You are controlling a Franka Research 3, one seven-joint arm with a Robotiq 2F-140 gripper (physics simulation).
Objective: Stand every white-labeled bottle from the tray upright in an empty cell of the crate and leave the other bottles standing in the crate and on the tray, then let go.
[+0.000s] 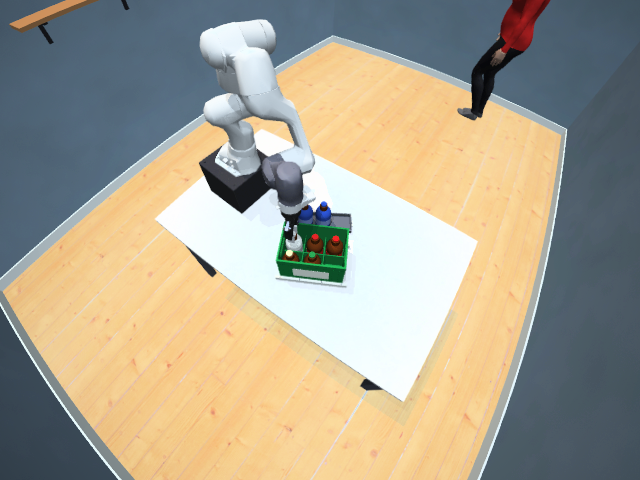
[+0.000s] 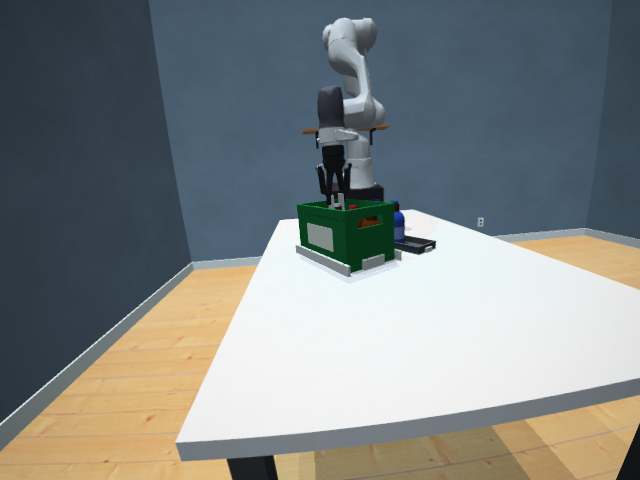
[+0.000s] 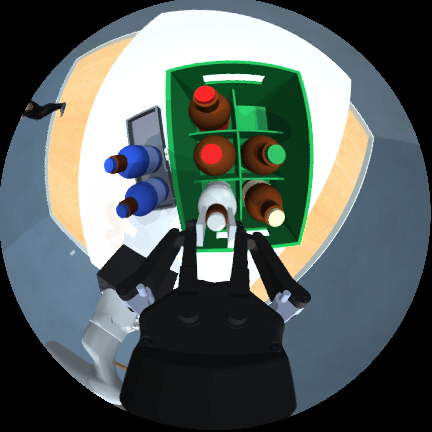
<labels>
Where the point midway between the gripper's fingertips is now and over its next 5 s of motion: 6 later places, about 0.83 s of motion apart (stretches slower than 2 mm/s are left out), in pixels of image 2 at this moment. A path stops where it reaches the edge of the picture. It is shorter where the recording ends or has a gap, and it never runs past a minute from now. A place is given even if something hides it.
The gripper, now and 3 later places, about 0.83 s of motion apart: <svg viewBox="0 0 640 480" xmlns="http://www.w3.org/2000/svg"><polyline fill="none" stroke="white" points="337,213 335,203 333,182 332,161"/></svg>
</labels>
